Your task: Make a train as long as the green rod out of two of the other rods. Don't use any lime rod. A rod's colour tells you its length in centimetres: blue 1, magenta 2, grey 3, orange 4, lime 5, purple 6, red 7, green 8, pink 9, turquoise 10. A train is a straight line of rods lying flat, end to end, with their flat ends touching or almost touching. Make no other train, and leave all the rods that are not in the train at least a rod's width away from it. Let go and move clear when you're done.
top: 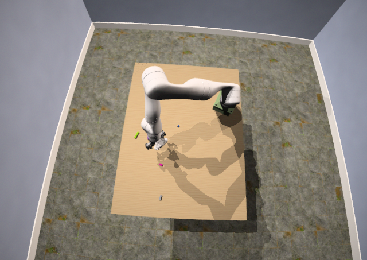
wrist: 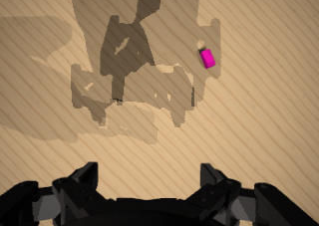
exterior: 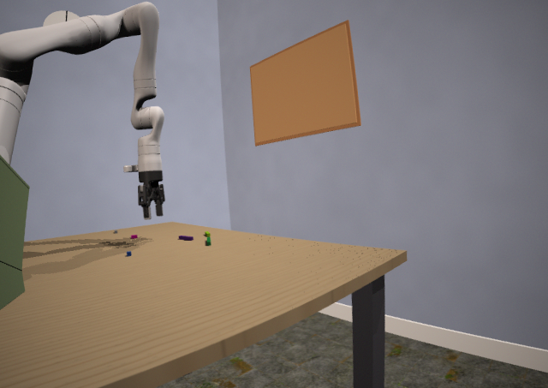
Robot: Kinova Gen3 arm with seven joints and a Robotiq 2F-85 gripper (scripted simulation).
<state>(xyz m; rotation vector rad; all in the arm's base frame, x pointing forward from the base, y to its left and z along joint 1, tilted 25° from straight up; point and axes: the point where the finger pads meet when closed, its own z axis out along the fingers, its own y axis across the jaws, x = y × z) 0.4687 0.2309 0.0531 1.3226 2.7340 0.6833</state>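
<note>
Right now the magenta rod is 13 cm to the left of my hand, 7 cm below it and 2 cm behind it. Round my hand: lime rod (15 cm ahead, 8 cm to the right, 7 cm below); purple rod (7 cm to the right, 7 cm below, 7 cm ahead); blue rod (14 cm to the right, 14 cm behind, 7 cm below).
</note>
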